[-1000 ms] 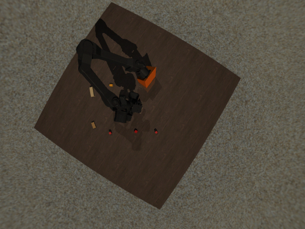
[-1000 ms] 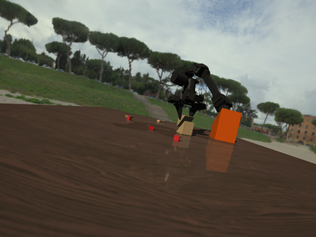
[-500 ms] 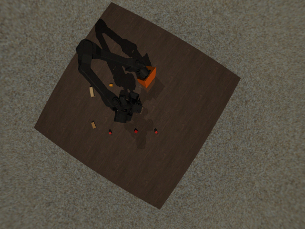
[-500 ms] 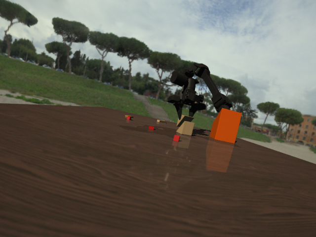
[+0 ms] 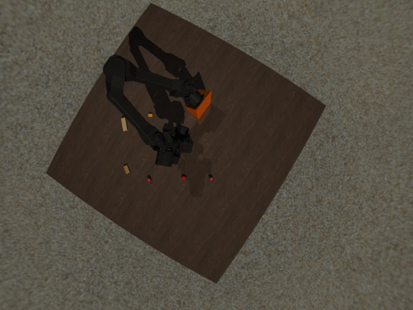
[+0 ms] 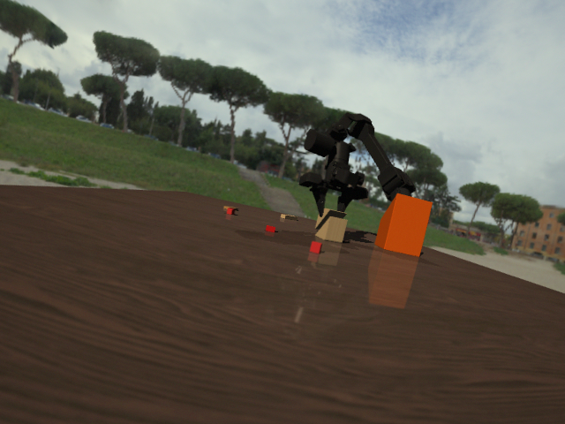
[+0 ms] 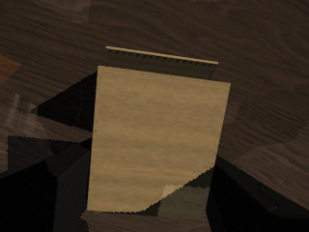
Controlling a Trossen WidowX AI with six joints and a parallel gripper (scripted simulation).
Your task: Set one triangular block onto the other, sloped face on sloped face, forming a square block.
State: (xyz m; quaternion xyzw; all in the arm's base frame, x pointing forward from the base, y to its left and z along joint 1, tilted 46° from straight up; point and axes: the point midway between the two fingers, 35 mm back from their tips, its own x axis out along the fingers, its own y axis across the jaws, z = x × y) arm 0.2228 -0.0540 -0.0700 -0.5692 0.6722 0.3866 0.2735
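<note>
The tan triangular block is 4 cm below my gripper tip and 3 cm to the left of it.
</note>
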